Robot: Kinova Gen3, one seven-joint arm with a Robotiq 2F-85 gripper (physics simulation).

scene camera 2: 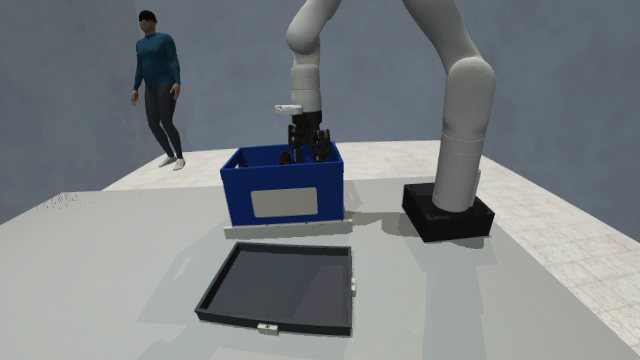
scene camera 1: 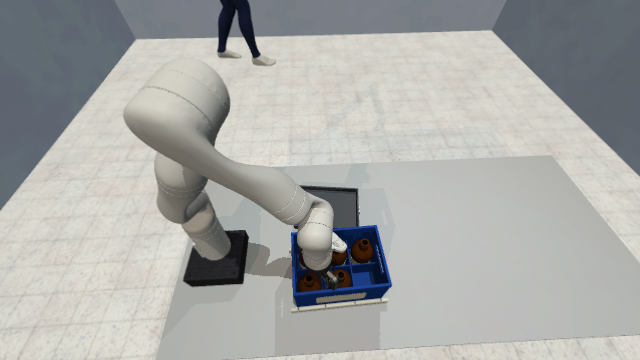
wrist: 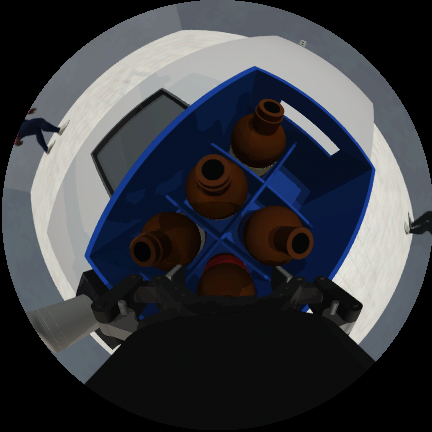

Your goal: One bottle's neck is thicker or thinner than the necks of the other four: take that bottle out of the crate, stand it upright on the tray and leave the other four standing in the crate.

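Frame: origin at the arm's base, x ahead, y left, z up, level; millimetres.
Seen in the pictures: gripper, between the fingertips: [wrist: 228,276]; arm's base, origin of its link: [scene camera 2: 450,201] [scene camera 1: 217,247] [wrist: 90,310].
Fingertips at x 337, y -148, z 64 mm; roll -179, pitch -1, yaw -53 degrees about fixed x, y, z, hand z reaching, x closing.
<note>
Offsets run from my fingertips to a thing's top centre. "*": to the spot under its first point.
The blue crate {62 mm ahead, 25 mm left, 45 mm up} [scene camera 1: 375,292] [scene camera 2: 330,190] [wrist: 350,200] holds five upright brown bottles. In the wrist view they are a far bottle {154 mm ahead, 66 mm left, 33 mm up} [wrist: 257,140], a middle one {64 mm ahead, 67 mm left, 33 mm up} [wrist: 217,200], a left one {21 mm back, 73 mm left, 33 mm up} [wrist: 175,240], a right one {63 mm ahead, 22 mm right, 33 mm up} [wrist: 270,237] and a red-marked one {30 mm back, 22 mm right, 33 mm up} [wrist: 227,285]. The red-marked bottle's neck is hidden by the gripper body, and the neck widths are hard to compare. My gripper [scene camera 1: 327,277] [scene camera 2: 309,156] [wrist: 228,276] is open, pointing down with its fingertips inside the crate's top. In the wrist view the fingertips lie on either side of the red-marked bottle. The dark tray {* 130 mm ahead, 325 mm left, 125 mm down} [scene camera 1: 340,200] [scene camera 2: 280,285] [wrist: 140,135] is empty.
One crate compartment {* 159 mm ahead, 4 mm left, 122 mm down} [scene camera 1: 364,277] [wrist: 285,187] is empty. Blue dividers and high walls surround the bottles. A pale strip [scene camera 1: 340,305] [scene camera 2: 290,229] runs along the crate's base. The tray stands beside the crate. A person [scene camera 1: 240,30] [scene camera 2: 157,85] stands beyond the mat.
</note>
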